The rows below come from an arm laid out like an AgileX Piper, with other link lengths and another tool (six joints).
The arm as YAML. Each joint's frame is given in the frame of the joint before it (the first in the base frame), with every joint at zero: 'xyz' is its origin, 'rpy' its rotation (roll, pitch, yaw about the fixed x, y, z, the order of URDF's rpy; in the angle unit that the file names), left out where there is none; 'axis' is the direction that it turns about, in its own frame. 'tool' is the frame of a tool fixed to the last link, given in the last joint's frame.
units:
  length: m
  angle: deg
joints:
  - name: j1
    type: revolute
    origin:
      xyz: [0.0, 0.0, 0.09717]
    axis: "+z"
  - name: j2
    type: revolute
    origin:
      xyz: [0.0, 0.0, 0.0]
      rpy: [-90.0, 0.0, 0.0]
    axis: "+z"
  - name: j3
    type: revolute
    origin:
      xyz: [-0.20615, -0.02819, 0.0]
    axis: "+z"
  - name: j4
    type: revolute
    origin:
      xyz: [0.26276, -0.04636, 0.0]
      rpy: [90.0, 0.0, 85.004]
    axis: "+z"
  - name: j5
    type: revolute
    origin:
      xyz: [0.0, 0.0, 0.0]
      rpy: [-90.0, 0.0, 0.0]
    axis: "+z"
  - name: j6
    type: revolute
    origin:
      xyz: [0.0, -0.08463, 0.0]
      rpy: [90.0, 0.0, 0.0]
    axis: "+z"
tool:
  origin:
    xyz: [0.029, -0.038, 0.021]
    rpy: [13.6, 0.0, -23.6]
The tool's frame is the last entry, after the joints.
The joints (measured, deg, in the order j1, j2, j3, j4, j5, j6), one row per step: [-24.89, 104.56, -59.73, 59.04, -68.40, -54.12]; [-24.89, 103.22, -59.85, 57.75, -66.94, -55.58]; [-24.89, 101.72, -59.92, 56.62, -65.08, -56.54]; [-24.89, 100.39, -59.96, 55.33, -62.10, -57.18]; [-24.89, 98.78, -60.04, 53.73, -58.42, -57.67]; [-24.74, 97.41, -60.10, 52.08, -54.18, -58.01]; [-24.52, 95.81, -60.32, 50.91, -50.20, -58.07]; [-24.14, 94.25, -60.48, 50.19, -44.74, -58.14]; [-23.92, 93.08, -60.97, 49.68, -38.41, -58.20]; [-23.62, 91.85, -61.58, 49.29, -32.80, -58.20]
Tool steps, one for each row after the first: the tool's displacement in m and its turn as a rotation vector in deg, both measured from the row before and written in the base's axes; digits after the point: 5 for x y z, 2 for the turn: [0.00242, -0.00031, 0.00932, -0.80, 0.87, 1.58]; [0.00249, -0.00004, 0.00899, -0.42, 0.39, 1.79]; [0.00416, 0.00001, 0.00652, 0.32, 0.70, 2.66]; [0.00510, 0.00041, 0.00790, 0.37, 0.70, 3.31]; [0.00648, 0.00156, 0.00568, 0.76, 1.14, 3.84]; [0.00574, 0.00242, 0.00733, 0.82, 0.39, 3.48]; [0.00738, 0.00426, 0.00421, 2.01, 1.05, 4.39]; [0.00827, 0.00424, 0.00218, 2.61, 1.51, 4.74]; [0.00724, 0.00516, 0.00412, 2.13, 1.03, 4.30]
